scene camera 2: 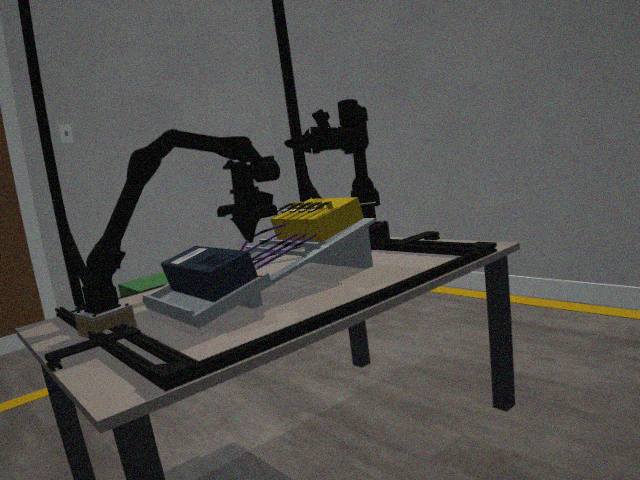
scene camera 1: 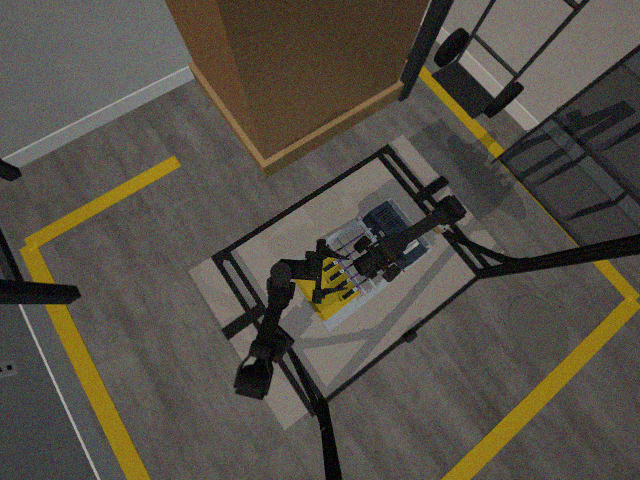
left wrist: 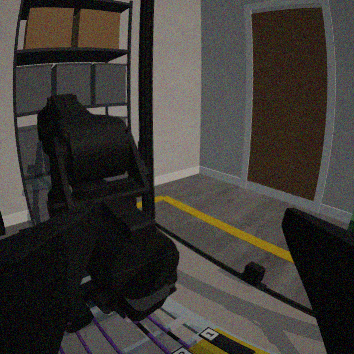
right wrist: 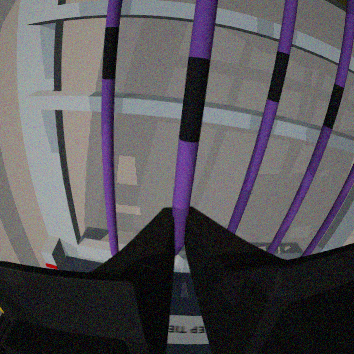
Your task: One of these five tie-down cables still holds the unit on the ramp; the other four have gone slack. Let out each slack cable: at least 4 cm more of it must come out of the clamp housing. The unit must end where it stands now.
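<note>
A yellow clamp housing (scene camera 2: 316,217) (scene camera 1: 328,300) (left wrist: 225,345) sits at the top of a grey ramp (scene camera 2: 349,248). The dark blue unit (scene camera 2: 209,271) (scene camera 1: 387,216) rests at the ramp's low end. Several purple cables (scene camera 2: 282,244) (left wrist: 105,337) with black bands run between them. My right gripper (right wrist: 177,216) (scene camera 2: 248,233) (scene camera 1: 366,264) is shut on one purple cable (right wrist: 191,105), the second from the left in the right wrist view, close to the unit's end. My left gripper (scene camera 2: 318,119) is open and empty, high above the housing.
A black frame (scene camera 2: 347,310) runs around the table top and a black pole (scene camera 2: 290,95) rises behind the ramp. A green block (scene camera 2: 139,283) lies near the right arm's base. A large cardboard box (scene camera 1: 294,71), a hand truck (scene camera 1: 461,90) and a shelf rack (left wrist: 17,88) stand on the floor around the table.
</note>
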